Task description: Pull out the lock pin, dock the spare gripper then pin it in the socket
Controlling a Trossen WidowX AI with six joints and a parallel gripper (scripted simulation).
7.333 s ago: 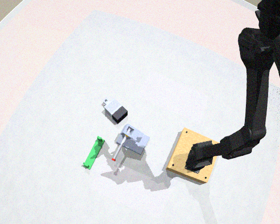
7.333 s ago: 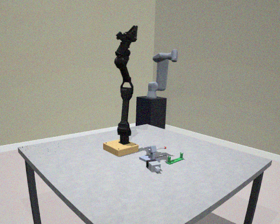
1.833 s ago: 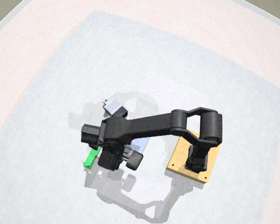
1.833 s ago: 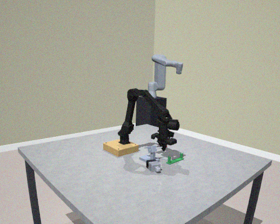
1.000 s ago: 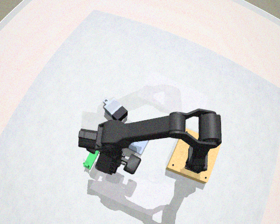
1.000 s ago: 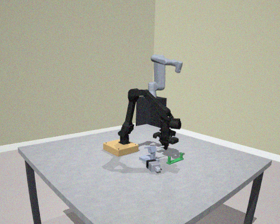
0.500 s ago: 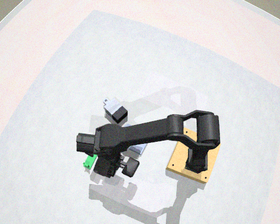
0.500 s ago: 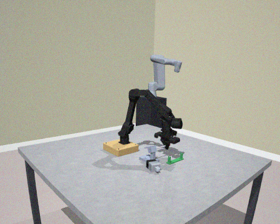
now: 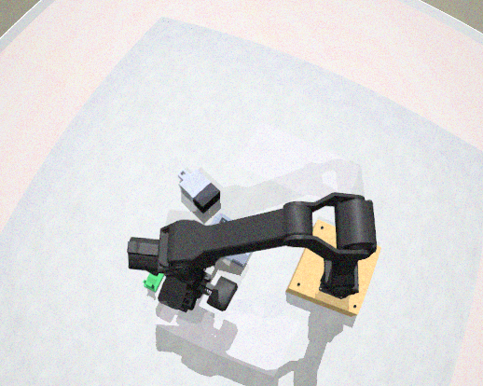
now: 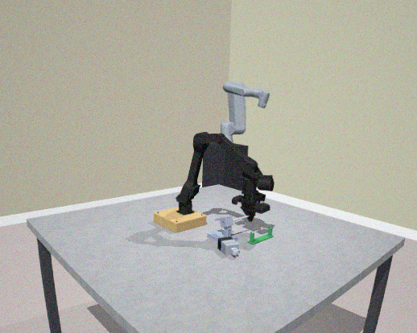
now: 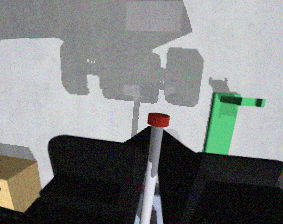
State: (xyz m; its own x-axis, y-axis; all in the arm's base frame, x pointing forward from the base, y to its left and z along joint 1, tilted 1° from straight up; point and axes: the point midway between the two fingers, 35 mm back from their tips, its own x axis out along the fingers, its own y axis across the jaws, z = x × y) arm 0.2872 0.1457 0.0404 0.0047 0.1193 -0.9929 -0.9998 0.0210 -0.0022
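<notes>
My gripper tip is now 9 cm short of the narrow green cradle, 3 cm to the left of it and 3 cm above it. The rest, counted from my gripper tip: spare gripper 23 cm to the right, 10 cm ahead, 3 cm below; mount 15 cm to the right, 2 cm behind.
</notes>
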